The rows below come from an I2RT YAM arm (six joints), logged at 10 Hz.
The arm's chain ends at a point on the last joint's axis. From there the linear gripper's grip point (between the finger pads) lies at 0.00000 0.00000 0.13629 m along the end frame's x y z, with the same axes.
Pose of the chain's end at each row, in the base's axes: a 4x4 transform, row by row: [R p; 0 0 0 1], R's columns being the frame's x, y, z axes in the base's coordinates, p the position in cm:
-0.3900 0.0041 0.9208 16.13; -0.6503 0.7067 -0.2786 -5.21; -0.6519 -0.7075 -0.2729 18.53; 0 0 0 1
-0.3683 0.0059 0.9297 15.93; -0.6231 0.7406 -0.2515 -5.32; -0.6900 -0.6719 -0.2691 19.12; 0 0 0 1
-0.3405 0.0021 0.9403 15.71; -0.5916 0.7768 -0.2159 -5.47; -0.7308 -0.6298 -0.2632 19.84; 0 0 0 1
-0.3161 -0.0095 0.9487 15.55; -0.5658 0.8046 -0.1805 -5.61; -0.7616 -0.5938 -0.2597 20.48; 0 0 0 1
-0.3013 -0.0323 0.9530 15.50; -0.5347 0.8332 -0.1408 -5.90; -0.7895 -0.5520 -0.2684 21.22; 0 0 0 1
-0.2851 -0.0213 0.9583 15.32; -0.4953 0.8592 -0.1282 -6.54; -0.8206 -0.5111 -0.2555 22.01; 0 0 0 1
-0.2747 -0.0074 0.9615 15.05; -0.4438 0.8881 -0.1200 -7.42; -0.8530 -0.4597 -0.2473 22.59; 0 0 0 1
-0.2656 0.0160 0.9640 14.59; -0.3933 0.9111 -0.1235 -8.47; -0.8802 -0.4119 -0.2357 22.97; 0 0 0 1
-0.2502 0.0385 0.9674 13.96; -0.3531 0.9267 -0.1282 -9.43; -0.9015 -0.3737 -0.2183 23.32; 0 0 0 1
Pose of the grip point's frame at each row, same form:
-0.3900 0.0041 0.9208 28.68; -0.6503 0.7067 -0.2786 -9.01; -0.6519 -0.7075 -0.2729 14.81; 0 0 0 1
-0.3683 0.0059 0.9297 28.60; -0.6231 0.7406 -0.2515 -8.75; -0.6900 -0.6719 -0.2691 15.45; 0 0 0 1
-0.3405 0.0021 0.9403 28.53; -0.5916 0.7768 -0.2159 -8.41; -0.7308 -0.6298 -0.2632 16.25; 0 0 0 1
-0.3161 -0.0095 0.9487 28.48; -0.5658 0.8046 -0.1805 -8.07; -0.7616 -0.5938 -0.2597 16.94; 0 0 0 1
-0.3013 -0.0323 0.9530 28.49; -0.5347 0.8332 -0.1408 -7.82; -0.7895 -0.5520 -0.2684 17.56; 0 0 0 1
-0.2851 -0.0213 0.9583 28.38; -0.4953 0.8592 -0.1282 -8.29; -0.8206 -0.5111 -0.2555 18.53; 0 0 0 1
-0.2747 -0.0074 0.9615 28.15; -0.4438 0.8881 -0.1200 -9.06; -0.8530 -0.4597 -0.2473 19.22; 0 0 0 1
-0.2656 0.0160 0.9640 27.73; -0.3933 0.9111 -0.1235 -10.15; -0.8802 -0.4119 -0.2357 19.76; 0 0 0 1
-0.2502 0.0385 0.9674 27.14; -0.3531 0.9267 -0.1282 -11.18; -0.9015 -0.3737 -0.2183 20.34; 0 0 0 1

